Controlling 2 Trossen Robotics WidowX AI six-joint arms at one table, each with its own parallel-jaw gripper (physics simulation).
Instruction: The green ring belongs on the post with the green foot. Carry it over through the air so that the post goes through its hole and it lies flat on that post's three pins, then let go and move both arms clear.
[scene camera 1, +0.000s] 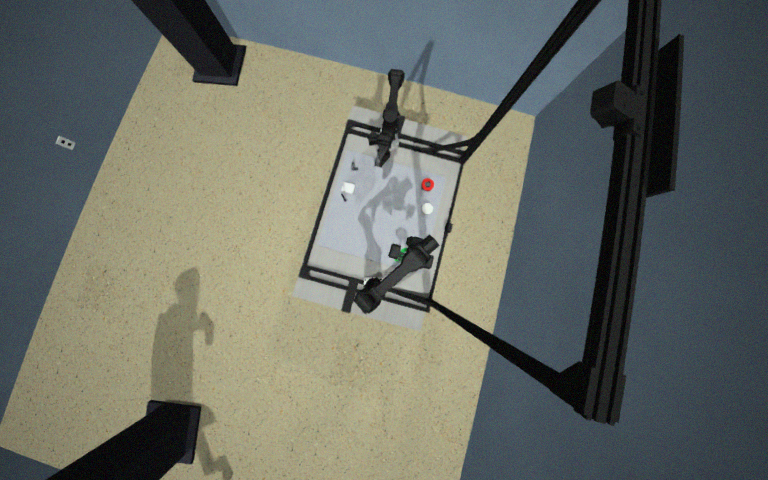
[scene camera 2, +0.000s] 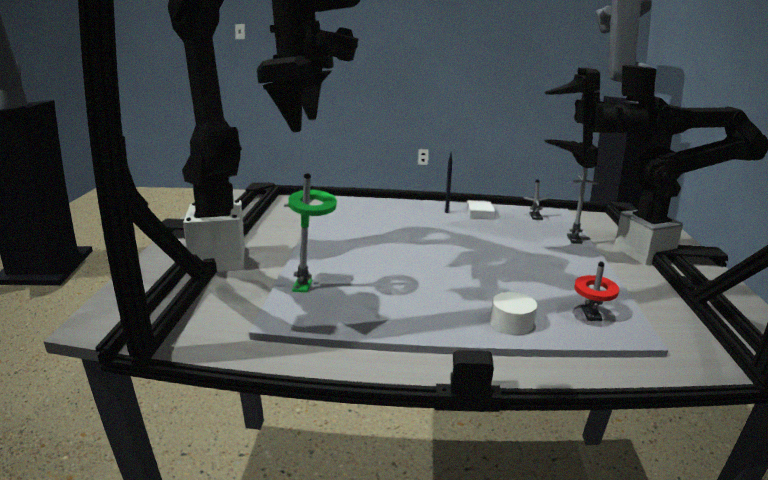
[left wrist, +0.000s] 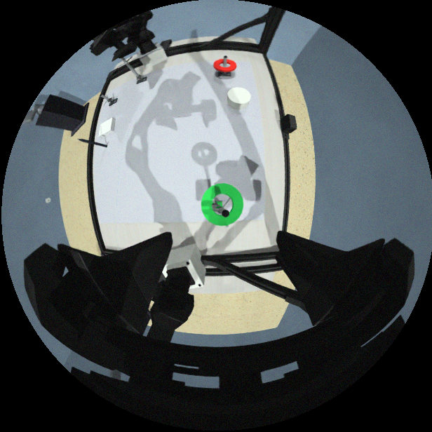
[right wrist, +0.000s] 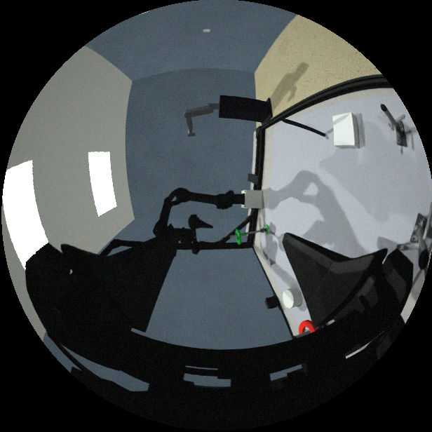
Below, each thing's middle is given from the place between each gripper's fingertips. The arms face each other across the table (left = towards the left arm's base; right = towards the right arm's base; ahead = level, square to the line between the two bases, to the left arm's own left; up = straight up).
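From my left hand, the green ring (scene camera 2: 295, 200) is 10 mm to the right and 110 mm below, while the white block (right wrist: 345, 131) is 350 mm ahead, 370 mm to the right and 250 mm below. The red ring (scene camera 2: 581, 283) is 100 mm behind my left hand, 430 mm to the right of it and 220 mm below it. By its middle, the red ring is nearer to my right hand than to my left hand.
From my right hand, I find the red ring 280 mm behind and 210 mm below. The green ring is 180 mm behind my right hand, 420 mm to the left of it and 110 mm below it, and the white block is 180 mm ahead of that same hand, 60 mm to the left of it and 250 mm below it.
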